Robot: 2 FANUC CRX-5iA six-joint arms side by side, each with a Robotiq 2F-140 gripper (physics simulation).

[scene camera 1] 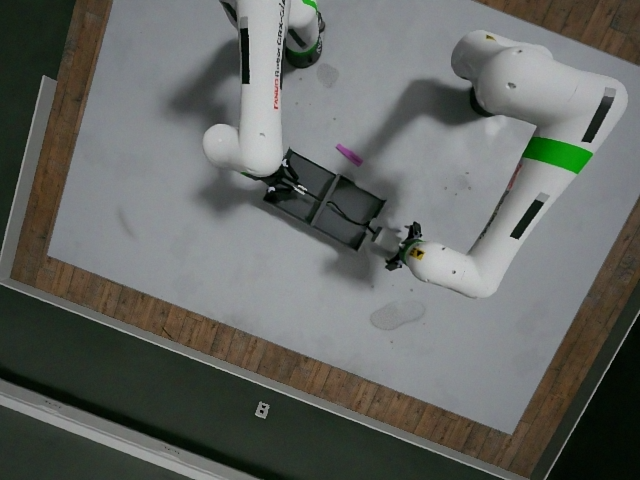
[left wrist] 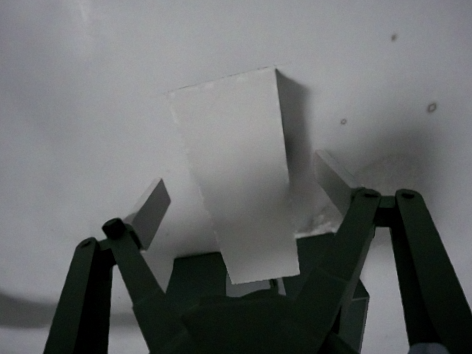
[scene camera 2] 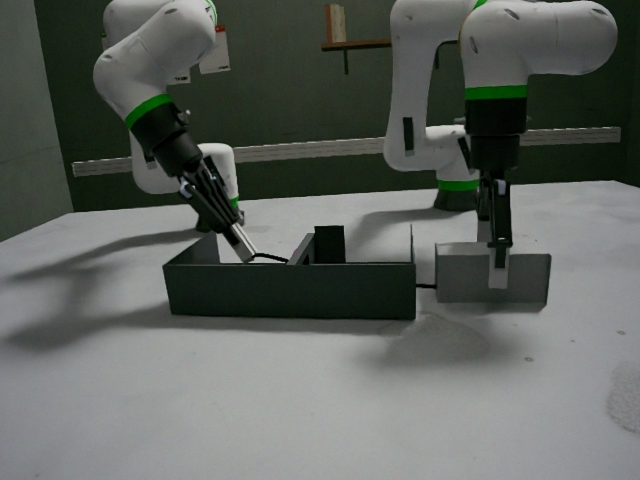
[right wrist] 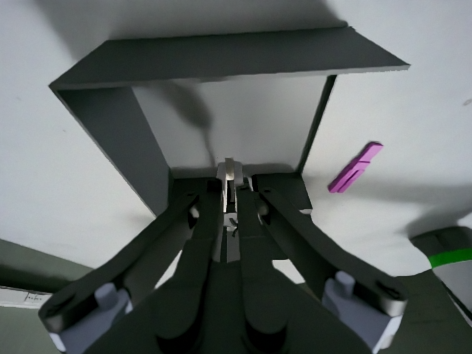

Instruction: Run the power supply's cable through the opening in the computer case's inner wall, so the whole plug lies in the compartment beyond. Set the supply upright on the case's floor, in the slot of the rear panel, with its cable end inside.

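Where they show: left gripper, between the fingertips: (scene camera 1: 397,243) (left wrist: 238,177) (scene camera 2: 490,269); right gripper, between the fingertips: (scene camera 1: 303,190) (scene camera 2: 250,256) (right wrist: 230,173); left arm's base, origin of its link: (scene camera 2: 457,205) (right wrist: 437,235); right arm's base, origin of its link: (scene camera 1: 302,47).
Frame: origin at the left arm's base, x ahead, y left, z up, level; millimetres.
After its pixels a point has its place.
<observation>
The grey power supply (scene camera 1: 386,240) {x 670, y -81, z 85 mm} (scene camera 2: 465,273) {x 699, y -75, z 53 mm} (left wrist: 240,165) {x 668, y 2, z 85 mm} stands on the table outside the slotted rear panel of the dark case (scene camera 2: 289,291) {x 764, y -354, z 49 mm} (right wrist: 225,55) {x 654, y -571, z 58 mm}. Its black cable (scene camera 1: 338,211) (scene camera 2: 425,285) enters through the slot, crosses the near compartment and passes the inner wall (scene camera 1: 325,198) {x 643, y -363, z 78 mm} into the far compartment. My left gripper (scene camera 1: 403,248) {x 661, y -28, z 44 mm} (scene camera 2: 491,253) {x 661, y -28, z 44 mm} (left wrist: 238,177) {x 661, y -28, z 44 mm} is open, its fingers on both sides of the supply, with gaps visible in the left wrist view. My right gripper (scene camera 1: 299,189) {x 658, y -453, z 71 mm} (scene camera 2: 248,253) {x 658, y -453, z 71 mm} is shut on the plug (right wrist: 229,170) {x 658, y -464, z 76 mm} above the far compartment; the fingers partly hide the plug.
A magenta clothespin (scene camera 1: 348,154) {x 450, y -367, z 12 mm} (right wrist: 356,167) {x 448, y -381, z 11 mm} lies on the table behind the case. The case walls rise around and below the right fingers. The rear panel (left wrist: 200,270) {x 582, y -157, z 30 mm} is close to the supply's cable end. A shelf (scene camera 2: 356,45) is on the back wall.
</observation>
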